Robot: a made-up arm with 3 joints. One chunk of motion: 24 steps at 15 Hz.
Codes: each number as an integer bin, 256 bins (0 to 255) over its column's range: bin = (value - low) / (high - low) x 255, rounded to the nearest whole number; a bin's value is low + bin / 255 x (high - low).
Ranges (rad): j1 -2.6..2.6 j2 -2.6..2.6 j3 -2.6..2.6
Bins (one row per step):
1: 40 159 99
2: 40 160 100
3: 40 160 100
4: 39 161 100
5: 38 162 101
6: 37 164 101
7: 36 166 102
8: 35 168 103
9: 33 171 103
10: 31 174 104
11: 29 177 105
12: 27 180 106
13: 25 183 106
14: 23 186 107
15: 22 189 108
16: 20 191 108
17: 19 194 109
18: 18 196 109
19: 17 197 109
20: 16 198 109
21: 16 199 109
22: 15 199 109
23: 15 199 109
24: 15 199 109
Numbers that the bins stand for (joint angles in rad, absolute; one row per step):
1: -1.7843 0.6424 -0.5812
2: -1.7843 0.6627 -0.5608
3: -1.7843 0.6627 -0.5608
4: -1.8047 0.6831 -0.5608
5: -1.8251 0.7035 -0.5404
6: -1.8455 0.7443 -0.5404
7: -1.8659 0.7851 -0.5200
8: -1.8863 0.8259 -0.4996
9: -1.9271 0.8871 -0.4996
10: -1.9678 0.9482 -0.4792
11: -2.0086 1.0094 -0.4588
12: -2.0494 1.0706 -0.4384
13: -2.0902 1.1318 -0.4384
14: -2.1310 1.1929 -0.4180
15: -2.1514 1.2541 -0.3976
16: -2.1922 1.2949 -0.3976
17: -2.2125 1.3561 -0.3773
18: -2.2329 1.3969 -0.3773
19: -2.2533 1.4173 -0.3773
20: -2.2737 1.4376 -0.3773
21: -2.2737 1.4580 -0.3773
22: -2.2941 1.4580 -0.3773
23: -2.2941 1.4580 -0.3773
24: -2.2941 1.4580 -0.3773

